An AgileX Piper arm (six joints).
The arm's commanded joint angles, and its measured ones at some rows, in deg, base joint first. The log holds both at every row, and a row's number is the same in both.
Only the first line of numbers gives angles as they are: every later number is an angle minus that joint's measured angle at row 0.
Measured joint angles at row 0:
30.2, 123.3, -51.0, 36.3, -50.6, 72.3
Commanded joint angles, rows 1 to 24:
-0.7, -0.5, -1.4, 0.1, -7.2, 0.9
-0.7, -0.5, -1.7, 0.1, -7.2, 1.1
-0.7, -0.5, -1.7, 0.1, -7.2, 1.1
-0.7, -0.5, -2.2, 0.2, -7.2, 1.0
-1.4, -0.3, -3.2, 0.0, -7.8, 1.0
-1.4, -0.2, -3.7, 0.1, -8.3, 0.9
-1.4, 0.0, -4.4, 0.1, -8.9, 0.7
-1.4, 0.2, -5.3, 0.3, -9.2, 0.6
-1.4, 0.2, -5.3, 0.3, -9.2, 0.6
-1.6, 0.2, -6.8, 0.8, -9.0, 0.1
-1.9, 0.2, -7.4, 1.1, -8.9, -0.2
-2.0, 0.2, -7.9, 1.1, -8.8, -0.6
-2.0, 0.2, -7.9, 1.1, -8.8, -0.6
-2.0, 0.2, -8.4, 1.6, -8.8, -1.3
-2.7, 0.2, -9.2, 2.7, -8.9, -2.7
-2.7, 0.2, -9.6, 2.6, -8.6, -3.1
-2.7, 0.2, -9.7, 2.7, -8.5, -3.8
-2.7, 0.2, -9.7, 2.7, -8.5, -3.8
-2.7, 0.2, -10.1, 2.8, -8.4, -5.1
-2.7, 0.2, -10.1, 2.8, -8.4, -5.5
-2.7, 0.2, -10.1, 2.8, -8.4, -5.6
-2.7, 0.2, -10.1, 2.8, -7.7, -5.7
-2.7, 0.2, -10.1, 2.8, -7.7, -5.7
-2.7, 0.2, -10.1, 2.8, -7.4, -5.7
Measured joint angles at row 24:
-0.1, 0.9, -5.0, 7.2, 4.8, -4.2
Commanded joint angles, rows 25 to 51:
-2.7, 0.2, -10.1, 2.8, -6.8, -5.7
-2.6, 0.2, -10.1, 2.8, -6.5, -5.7
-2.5, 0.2, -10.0, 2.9, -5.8, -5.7
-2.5, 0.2, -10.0, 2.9, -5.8, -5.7
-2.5, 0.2, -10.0, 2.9, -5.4, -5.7
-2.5, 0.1, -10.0, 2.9, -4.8, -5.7
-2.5, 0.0, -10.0, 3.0, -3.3, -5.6
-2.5, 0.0, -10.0, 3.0, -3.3, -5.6
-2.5, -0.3, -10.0, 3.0, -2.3, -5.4
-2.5, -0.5, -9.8, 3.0, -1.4, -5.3
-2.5, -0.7, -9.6, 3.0, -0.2, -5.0
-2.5, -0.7, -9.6, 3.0, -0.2, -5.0
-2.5, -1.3, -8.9, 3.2, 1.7, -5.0
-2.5, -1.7, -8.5, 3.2, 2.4, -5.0
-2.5, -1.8, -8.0, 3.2, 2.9, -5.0
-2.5, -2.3, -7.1, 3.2, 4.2, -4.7
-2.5, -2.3, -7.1, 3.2, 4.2, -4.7
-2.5, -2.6, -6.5, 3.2, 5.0, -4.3
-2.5, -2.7, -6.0, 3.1, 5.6, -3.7
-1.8, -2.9, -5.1, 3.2, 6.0, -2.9
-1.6, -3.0, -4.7, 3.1, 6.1, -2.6
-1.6, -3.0, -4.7, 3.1, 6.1, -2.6
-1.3, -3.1, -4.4, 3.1, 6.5, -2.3
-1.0, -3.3, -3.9, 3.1, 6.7, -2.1
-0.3, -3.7, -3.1, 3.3, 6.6, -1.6
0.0, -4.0, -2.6, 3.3, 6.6, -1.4
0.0, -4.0, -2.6, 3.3, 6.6, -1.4
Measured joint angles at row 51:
-0.9, -2.2, -3.0, 4.6, 9.3, -2.2
